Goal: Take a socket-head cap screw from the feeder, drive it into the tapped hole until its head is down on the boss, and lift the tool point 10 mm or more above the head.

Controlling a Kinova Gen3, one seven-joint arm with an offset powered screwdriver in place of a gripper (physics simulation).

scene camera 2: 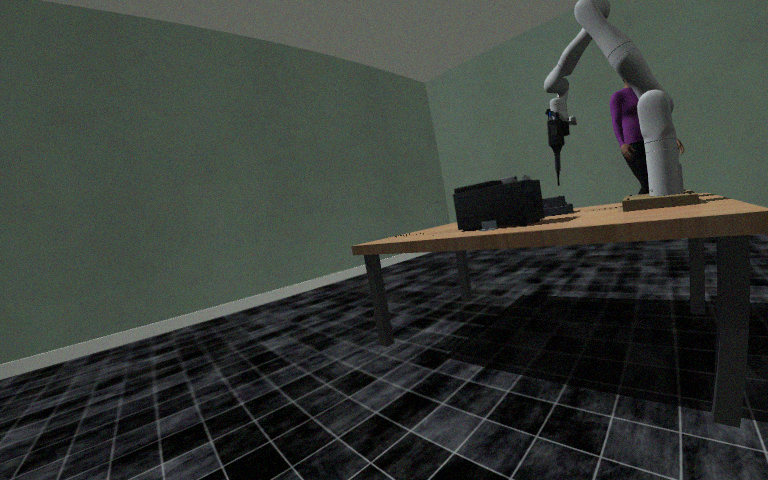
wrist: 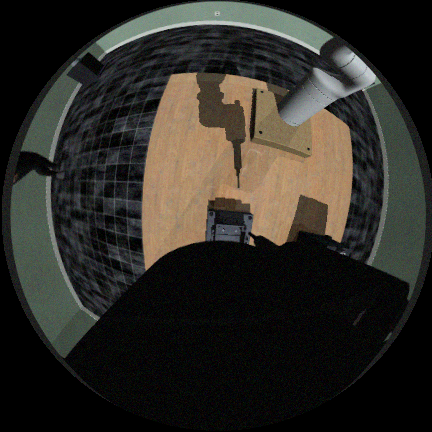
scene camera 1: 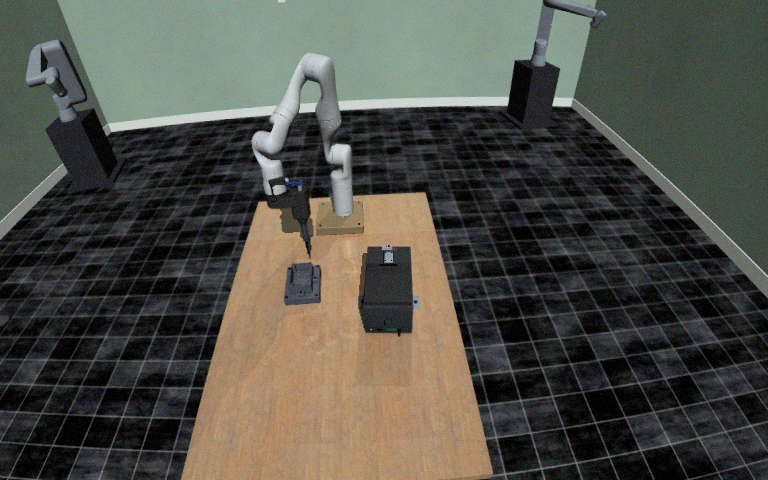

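My gripper, a black powered screwdriver (scene camera 1: 309, 256) (scene camera 2: 558, 183) (wrist: 251, 235), points down with its thin bit. A visible gap separates its tip from the dark grey fixture block (scene camera 1: 293, 298) (scene camera 2: 560, 208) (wrist: 229, 218) below; the tip's exact place over it is hard to tell. Whether a screw sits on the tip is too small to see. The tapped hole and boss cannot be made out clearly. The black box-shaped feeder (scene camera 1: 387, 288) (scene camera 2: 498, 204) stands beside the fixture, with a small metal piece (scene camera 1: 388, 256) on top. The tool body hides much of the wrist view.
The wooden table (scene camera 1: 339, 418) (scene camera 2: 419, 243) (wrist: 172, 150) carries the arm's tan base plate (scene camera 1: 339, 229) (scene camera 2: 634, 204) (wrist: 275, 139). A person in purple (scene camera 2: 625, 118) stands behind the table. Two other grey arms stand on dark pedestals (scene camera 1: 82, 150) (scene camera 1: 532, 93) on the floor.
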